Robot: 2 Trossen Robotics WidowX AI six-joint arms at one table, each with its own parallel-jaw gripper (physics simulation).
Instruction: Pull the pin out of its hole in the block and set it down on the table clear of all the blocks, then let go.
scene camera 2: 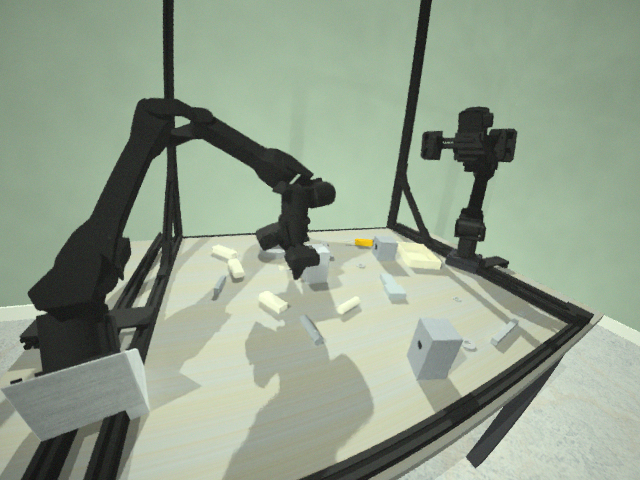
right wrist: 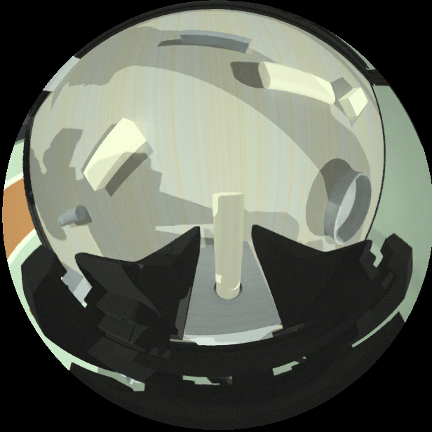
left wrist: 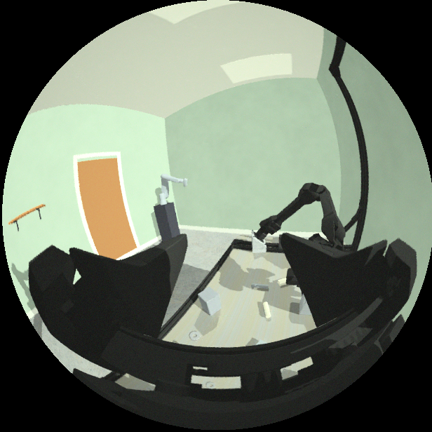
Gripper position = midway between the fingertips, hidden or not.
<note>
In view: my left gripper [scene camera 2: 457, 138], my right gripper [scene camera 2: 293, 274], a cream tray [scene camera 2: 416, 255], a cream block [right wrist: 121, 142] and a round grey dish [right wrist: 349, 201].
My left gripper shows as well in the left wrist view [left wrist: 235, 238]. My right gripper shows as well in the right wrist view [right wrist: 226, 230]. The left wrist view does not show the round grey dish, which is hidden by my left gripper.
</note>
